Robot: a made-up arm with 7 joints. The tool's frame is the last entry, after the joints. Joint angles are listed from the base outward. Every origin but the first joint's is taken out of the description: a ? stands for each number. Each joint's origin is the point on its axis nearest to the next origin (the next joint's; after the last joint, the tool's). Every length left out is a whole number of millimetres.
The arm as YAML. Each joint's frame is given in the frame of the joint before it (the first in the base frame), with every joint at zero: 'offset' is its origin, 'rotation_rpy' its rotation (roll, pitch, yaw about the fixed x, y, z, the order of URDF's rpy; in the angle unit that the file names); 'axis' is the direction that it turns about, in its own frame. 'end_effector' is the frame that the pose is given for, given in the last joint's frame.
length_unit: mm
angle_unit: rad
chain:
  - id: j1
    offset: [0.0, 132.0, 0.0]
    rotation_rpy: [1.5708, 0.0, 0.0]
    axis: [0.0, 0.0, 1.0]
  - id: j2
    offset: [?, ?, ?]
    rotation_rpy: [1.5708, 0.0, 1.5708]
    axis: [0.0, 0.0, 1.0]
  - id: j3
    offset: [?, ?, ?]
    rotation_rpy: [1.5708, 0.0, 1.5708]
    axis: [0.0, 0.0, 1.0]
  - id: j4
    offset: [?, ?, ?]
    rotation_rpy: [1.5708, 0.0, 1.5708]
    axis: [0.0, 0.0, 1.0]
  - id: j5
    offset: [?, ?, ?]
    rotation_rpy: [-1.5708, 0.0, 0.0]
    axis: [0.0, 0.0, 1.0]
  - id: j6
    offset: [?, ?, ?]
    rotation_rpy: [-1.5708, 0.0, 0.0]
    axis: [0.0, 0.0, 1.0]
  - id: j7
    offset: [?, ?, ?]
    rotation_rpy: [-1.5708, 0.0, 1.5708]
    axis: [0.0, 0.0, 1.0]
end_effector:
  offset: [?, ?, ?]
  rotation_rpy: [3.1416, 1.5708, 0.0]
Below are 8 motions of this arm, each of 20 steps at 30 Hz.
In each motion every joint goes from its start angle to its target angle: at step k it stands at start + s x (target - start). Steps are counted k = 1, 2, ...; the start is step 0. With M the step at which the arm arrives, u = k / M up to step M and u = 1 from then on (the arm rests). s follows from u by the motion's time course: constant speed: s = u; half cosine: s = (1 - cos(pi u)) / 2; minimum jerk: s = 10 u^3 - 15 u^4 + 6 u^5.
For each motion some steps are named. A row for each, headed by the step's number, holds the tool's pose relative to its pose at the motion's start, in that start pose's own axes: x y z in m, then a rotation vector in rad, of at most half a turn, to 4 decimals.
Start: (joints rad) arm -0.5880 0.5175 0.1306 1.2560 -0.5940 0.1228 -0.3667
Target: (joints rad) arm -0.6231 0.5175 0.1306 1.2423 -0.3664 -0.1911 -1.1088
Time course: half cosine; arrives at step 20
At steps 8, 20:
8: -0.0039 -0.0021 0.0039 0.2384 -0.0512 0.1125
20: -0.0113 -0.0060 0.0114 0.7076 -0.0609 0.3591

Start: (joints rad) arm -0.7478 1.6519 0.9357 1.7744 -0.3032 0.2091 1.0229
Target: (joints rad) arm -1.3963 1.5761 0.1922 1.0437 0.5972 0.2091 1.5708
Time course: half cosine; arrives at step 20
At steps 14, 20:
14: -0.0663 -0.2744 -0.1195 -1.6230 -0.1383 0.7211
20: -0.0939 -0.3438 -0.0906 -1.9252 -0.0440 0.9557

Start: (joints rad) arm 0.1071 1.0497 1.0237 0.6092 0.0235 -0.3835 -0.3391
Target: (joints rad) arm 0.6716 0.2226 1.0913 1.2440 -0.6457 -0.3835 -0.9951
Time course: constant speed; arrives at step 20
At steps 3, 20:
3: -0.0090 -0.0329 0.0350 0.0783 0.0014 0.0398
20: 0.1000 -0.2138 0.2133 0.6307 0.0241 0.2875

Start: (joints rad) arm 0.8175 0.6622 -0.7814 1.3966 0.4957 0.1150 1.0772
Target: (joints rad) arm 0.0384 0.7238 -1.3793 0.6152 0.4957 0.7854 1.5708
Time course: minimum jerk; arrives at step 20
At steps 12, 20:
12: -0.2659 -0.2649 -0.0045 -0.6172 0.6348 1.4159
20: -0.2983 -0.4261 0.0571 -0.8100 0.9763 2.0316

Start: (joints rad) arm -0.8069 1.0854 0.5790 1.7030 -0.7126 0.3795 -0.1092
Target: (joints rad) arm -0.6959 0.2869 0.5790 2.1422 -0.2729 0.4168 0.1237
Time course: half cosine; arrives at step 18
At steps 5, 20:
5: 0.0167 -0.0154 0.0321 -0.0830 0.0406 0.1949
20: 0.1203 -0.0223 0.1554 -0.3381 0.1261 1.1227

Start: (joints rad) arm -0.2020 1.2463 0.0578 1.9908 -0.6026 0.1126 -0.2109
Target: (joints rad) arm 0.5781 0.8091 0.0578 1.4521 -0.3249 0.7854 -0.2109
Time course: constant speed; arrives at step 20
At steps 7, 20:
7: -0.0382 -0.0073 -0.0294 0.1568 0.4957 0.1066
20: -0.0877 -0.0065 -0.1104 0.2944 1.2250 0.5876

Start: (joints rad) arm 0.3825 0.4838 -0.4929 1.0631 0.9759 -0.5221 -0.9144
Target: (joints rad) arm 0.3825 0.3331 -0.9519 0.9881 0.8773 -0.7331 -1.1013
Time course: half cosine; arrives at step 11
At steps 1, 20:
1: -0.0024 -0.0005 0.0021 -0.0028 0.0014 -0.0034
20: -0.0993 -0.0077 0.1153 -0.1878 0.0557 -0.1252

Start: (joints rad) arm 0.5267 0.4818 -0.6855 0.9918 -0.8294 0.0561 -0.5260
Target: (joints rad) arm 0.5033 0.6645 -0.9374 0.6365 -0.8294 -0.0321 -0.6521
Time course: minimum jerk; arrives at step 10
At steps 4, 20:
4: -0.0349 -0.0203 0.0269 -0.1013 -0.0069 -0.0978
20: -0.1209 -0.0388 0.0961 -0.3178 -0.0125 -0.3150

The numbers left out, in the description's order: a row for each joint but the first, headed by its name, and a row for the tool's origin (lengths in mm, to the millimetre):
j2: 0.0 0.0 0.0
j3: -329.0 0.0 0.0
j4: 0.0 0.0 0.0
j5: 0.0 -248.0 0.0
j6: 0.0 0.0 0.0
j7: 0.0 0.0 0.0
tool: 0.0 0.0 0.0

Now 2 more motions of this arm.
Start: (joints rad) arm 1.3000 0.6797 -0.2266 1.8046 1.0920 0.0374 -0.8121
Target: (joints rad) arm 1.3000 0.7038 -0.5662 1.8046 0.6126 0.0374 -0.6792
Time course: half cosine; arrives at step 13
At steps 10, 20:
10: -0.0579 -0.0136 0.0288 -0.2819 -0.0858 -0.4322
20: -0.0659 -0.0143 0.0341 -0.3297 -0.0976 -0.4910

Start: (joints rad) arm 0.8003 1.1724 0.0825 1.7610 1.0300 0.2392 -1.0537
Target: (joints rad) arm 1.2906 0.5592 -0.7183 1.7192 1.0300 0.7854 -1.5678
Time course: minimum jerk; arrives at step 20
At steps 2, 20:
2: -0.0017 -0.0013 0.0007 0.0013 0.0075 -0.0025
20: -0.0672 -0.2239 0.1647 -0.2450 0.3223 -0.4686

